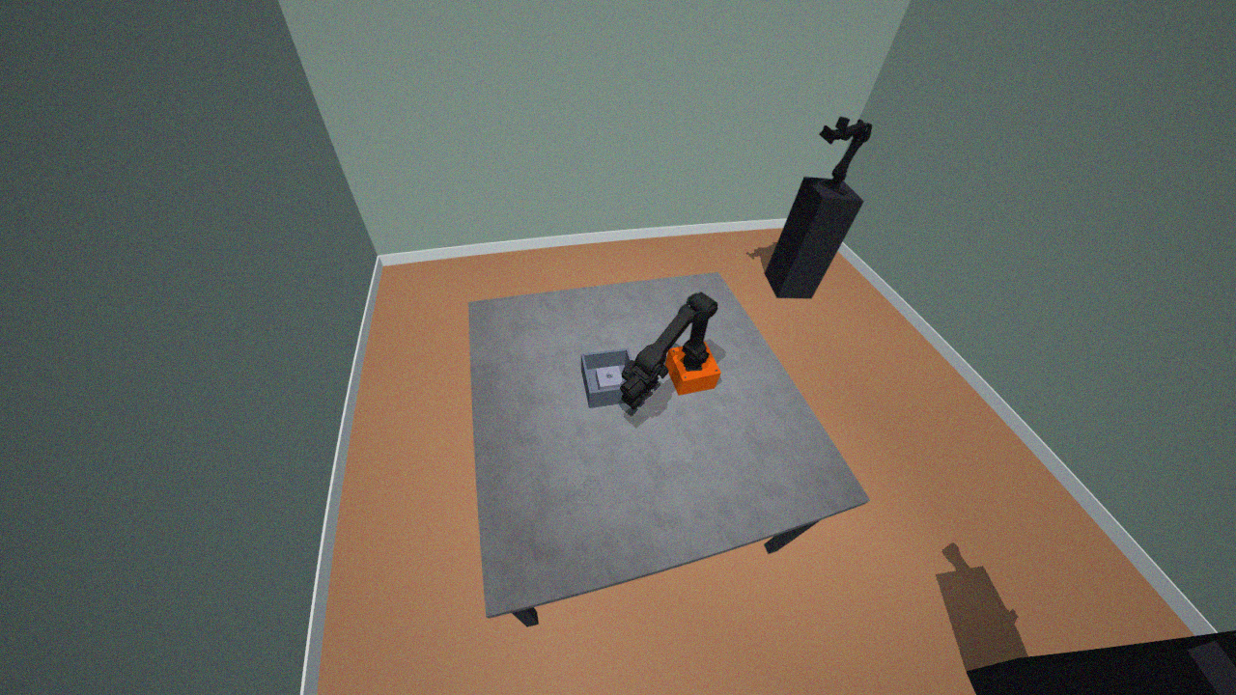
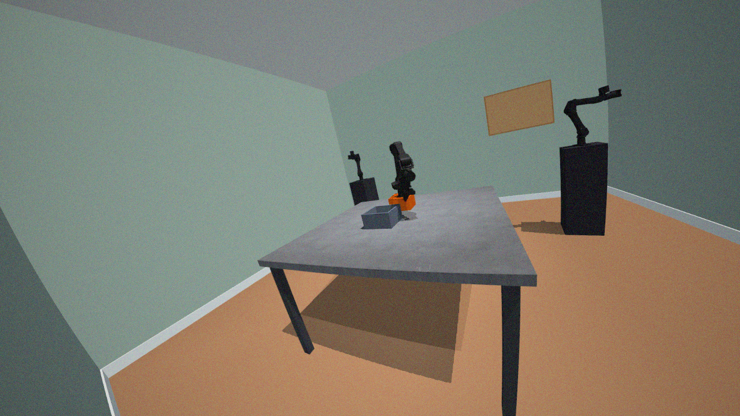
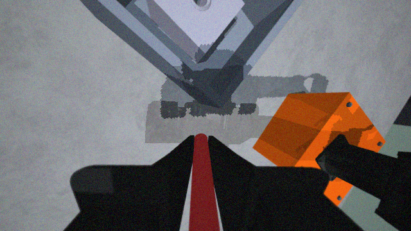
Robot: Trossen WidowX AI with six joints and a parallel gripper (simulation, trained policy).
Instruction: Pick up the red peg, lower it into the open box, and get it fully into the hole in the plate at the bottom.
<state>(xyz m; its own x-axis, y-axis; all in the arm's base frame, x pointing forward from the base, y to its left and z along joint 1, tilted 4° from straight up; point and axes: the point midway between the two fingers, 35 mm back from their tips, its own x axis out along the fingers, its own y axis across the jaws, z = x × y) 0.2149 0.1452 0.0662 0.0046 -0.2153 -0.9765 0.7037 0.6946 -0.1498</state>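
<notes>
My gripper tip is now 110 mm short of the pale plate, 120 mm to the left of it and 70 mm above it. From my gripper tip the other things lie so: small red peg 10 mm to the left, 30 mm above; grey box 110 mm ahead, 120 mm to the right, 90 mm below.
</notes>
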